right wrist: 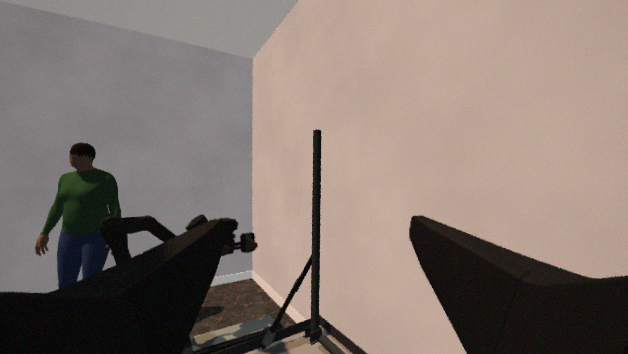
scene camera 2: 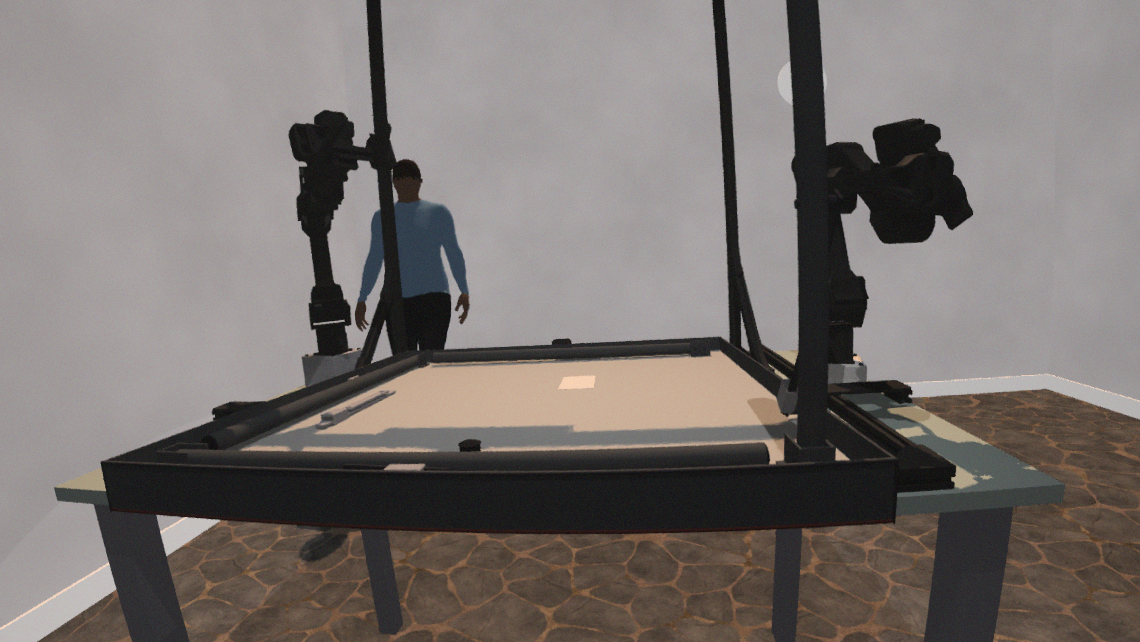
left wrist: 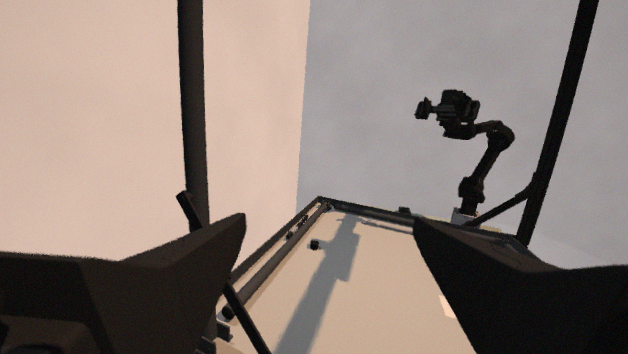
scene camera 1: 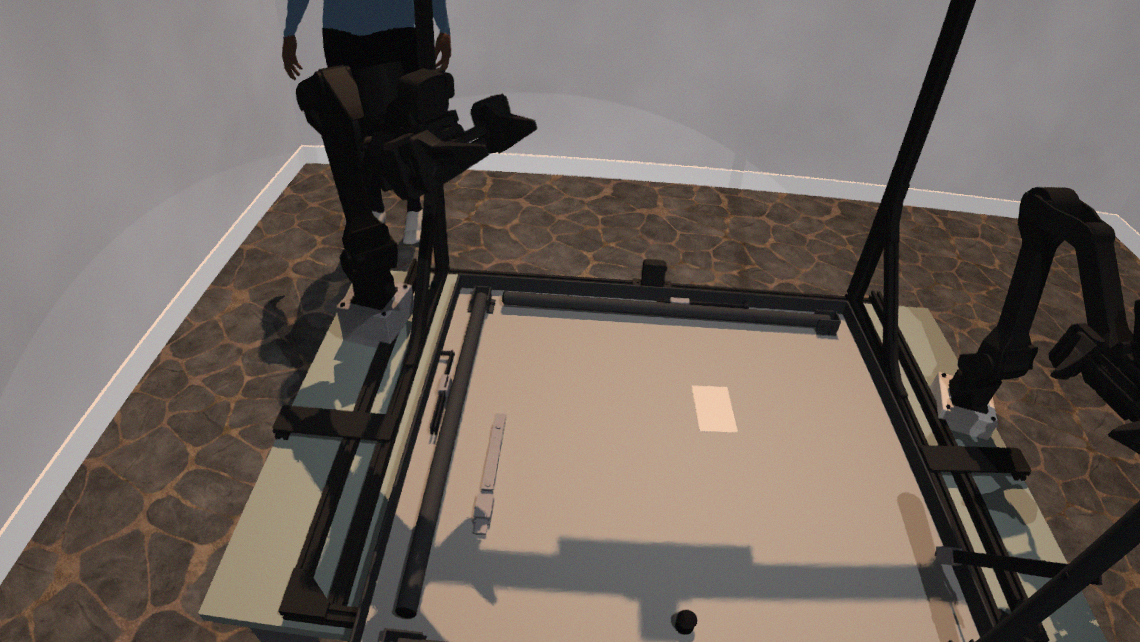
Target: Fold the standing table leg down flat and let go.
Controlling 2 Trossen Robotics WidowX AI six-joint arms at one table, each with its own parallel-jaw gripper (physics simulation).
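Frame: origin at the left arm's base, x left, y back, z up, level; metres.
Where they show: left gripper, fingertip midpoint: [right wrist: 244,247] [scene camera 2: 827,180] [left wrist: 330,223] [scene camera 1: 1081,402]; right gripper, fingertip midpoint: [right wrist: 318,227] [scene camera 2: 368,121] [left wrist: 438,97] [scene camera 1: 512,137]; left arm's base at its link origin: [scene camera 2: 833,360] [scene camera 1: 967,397]; right arm's base at its link origin: [scene camera 2: 333,352] [left wrist: 467,212] [scene camera 1: 374,295].
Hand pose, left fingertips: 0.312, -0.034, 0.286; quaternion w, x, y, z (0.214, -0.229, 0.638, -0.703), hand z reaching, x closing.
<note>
Things, the pixels of their top centre, and the offset from my left fingertips, as dx, dy, dz. "pt": a spot on its surface instead. Level surfaces: height alone.
- dark folding brace at a spot on its surface: [scene camera 1: 1013,563] [right wrist: 291,295] pt +0.133, -0.028, -0.144
- pale bar at its top centre: [scene camera 1: 490,462] [scene camera 2: 359,398] [left wrist: 391,225] +0.118, -0.674, -0.271
- panel at its surface level: dz -0.291
The standing table leg [scene camera 2: 811,239] [left wrist: 192,110] [right wrist: 316,220] rises upright from the front right corner of the table frame in scene camera 2. Its lower part [scene camera 1: 1065,586] shows at the lower right of scene camera 1, beside a dark folding brace [scene camera 1: 1013,563] [left wrist: 245,320] [right wrist: 292,295]. My left gripper [left wrist: 330,223] is open and empty, raised at the table's right side. The leg lies beyond the picture-left finger in the left wrist view and is not between the fingers. My right gripper [scene camera 1: 508,137] [right wrist: 318,227] is open and empty, high at the back left.
Dark tubes [scene camera 1: 446,446] [scene camera 1: 638,305] [scene camera 2: 478,460] lie flat along the left, back and front sides. Two tall back posts [scene camera 1: 917,143] [scene camera 2: 382,159] stand near the arms. A pale bar [scene camera 1: 493,454] lies on the panel [scene camera 1: 606,446]. A person [scene camera 2: 422,247] stands behind.
</note>
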